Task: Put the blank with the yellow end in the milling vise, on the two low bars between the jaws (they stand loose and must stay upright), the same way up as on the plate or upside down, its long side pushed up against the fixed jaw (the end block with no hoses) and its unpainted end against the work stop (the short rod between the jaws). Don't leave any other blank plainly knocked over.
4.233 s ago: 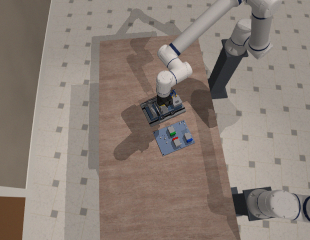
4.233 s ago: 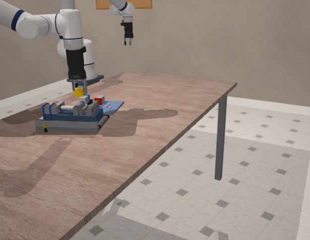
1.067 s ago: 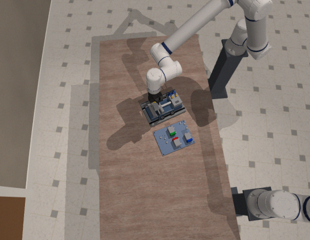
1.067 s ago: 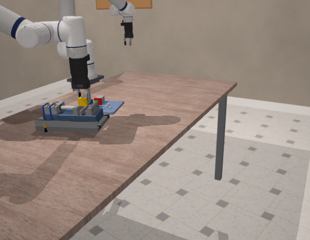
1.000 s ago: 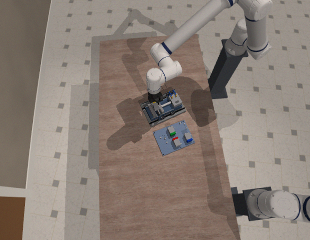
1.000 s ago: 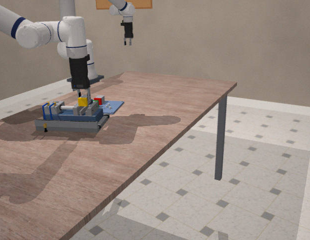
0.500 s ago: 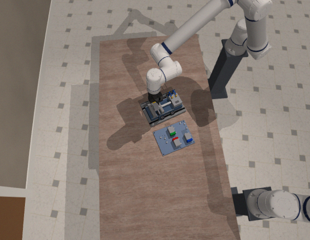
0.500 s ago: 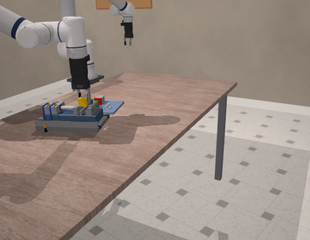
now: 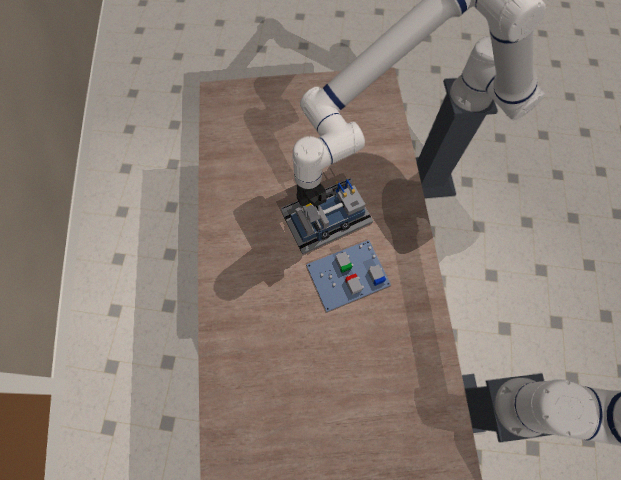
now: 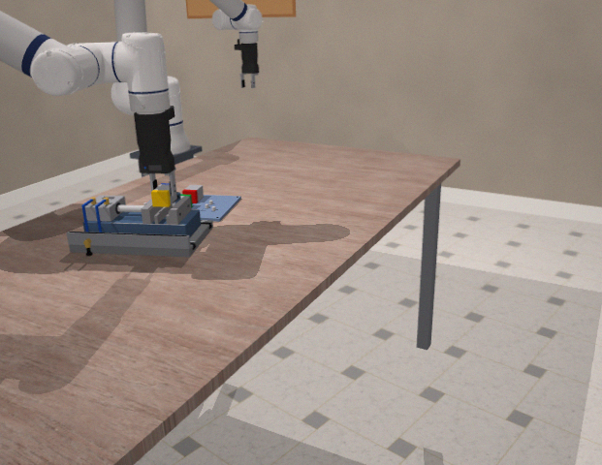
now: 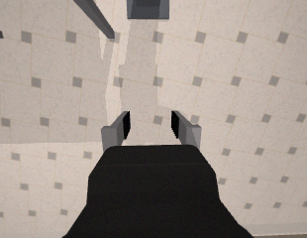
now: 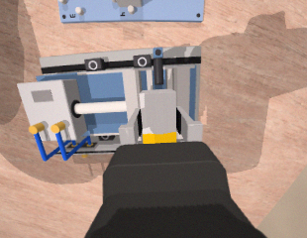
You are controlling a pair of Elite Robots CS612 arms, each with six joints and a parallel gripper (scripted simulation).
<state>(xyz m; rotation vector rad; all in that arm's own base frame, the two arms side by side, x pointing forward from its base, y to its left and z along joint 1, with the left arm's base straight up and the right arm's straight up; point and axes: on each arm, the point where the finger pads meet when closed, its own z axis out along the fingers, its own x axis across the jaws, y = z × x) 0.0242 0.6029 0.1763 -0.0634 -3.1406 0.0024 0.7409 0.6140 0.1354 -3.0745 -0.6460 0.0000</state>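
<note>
The yellow-ended blank lies 2 cm below my right hand. From my right hand the other things lie so: moving jaw: 6 cm below, 3 cm behind, 1 cm to the right; then fixed jaw: 6 cm below, 3 cm ahead, 2 cm to the left; then low bar: 7 cm below, 1 cm behind.
</note>
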